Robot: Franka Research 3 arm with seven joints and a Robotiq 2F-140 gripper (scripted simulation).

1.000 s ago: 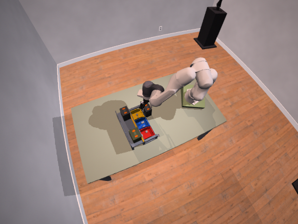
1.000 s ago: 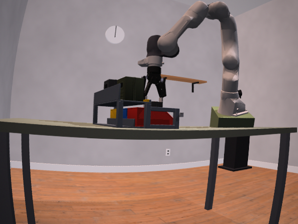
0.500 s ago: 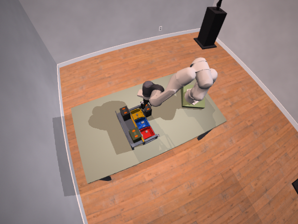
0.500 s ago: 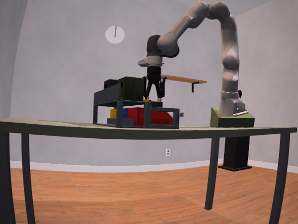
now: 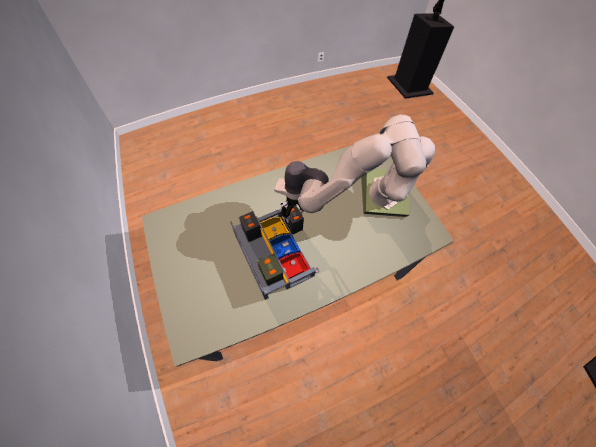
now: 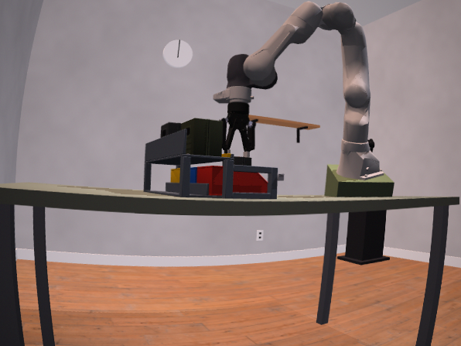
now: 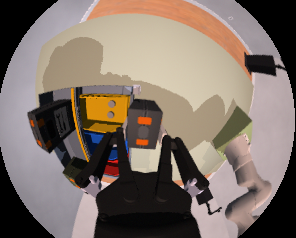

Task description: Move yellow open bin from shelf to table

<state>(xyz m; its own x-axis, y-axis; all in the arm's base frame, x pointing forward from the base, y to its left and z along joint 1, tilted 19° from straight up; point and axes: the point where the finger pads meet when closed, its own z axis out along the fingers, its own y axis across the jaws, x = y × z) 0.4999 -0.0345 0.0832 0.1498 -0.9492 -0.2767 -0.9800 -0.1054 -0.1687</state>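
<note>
Now: the black box 50 mm below my hand. From my hand the other things lie so: yellow bin 130 mm ahead, 10 mm to the left, 70 mm below; then red bin 100 mm ahead, 240 mm to the left, 70 mm below; then blue bin 110 mm ahead, 120 mm to the left, 70 mm below.
</note>
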